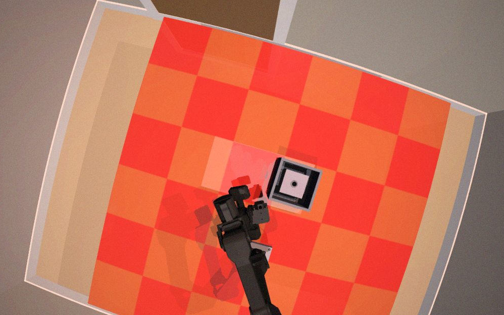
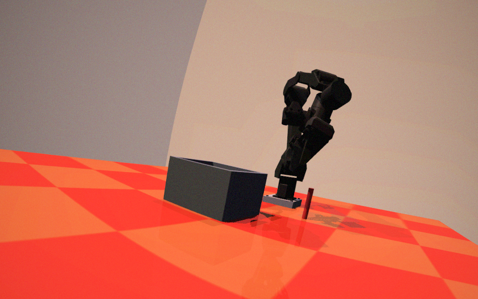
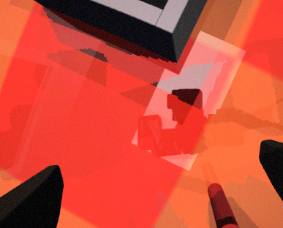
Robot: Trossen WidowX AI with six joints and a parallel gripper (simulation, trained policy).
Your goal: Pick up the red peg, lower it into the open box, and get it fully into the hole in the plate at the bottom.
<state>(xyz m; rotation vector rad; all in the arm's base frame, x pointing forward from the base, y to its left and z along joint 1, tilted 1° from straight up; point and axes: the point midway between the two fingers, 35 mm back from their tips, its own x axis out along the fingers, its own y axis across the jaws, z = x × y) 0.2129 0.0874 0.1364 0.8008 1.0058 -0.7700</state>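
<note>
Right now my gripper tip is 6 cm past the red peg, 4 cm to the right of it and 8 cm above it. From my gripper tip the other things lie so: dark grey box: 10 cm ahead, 14 cm to the right, 10 cm below.
</note>
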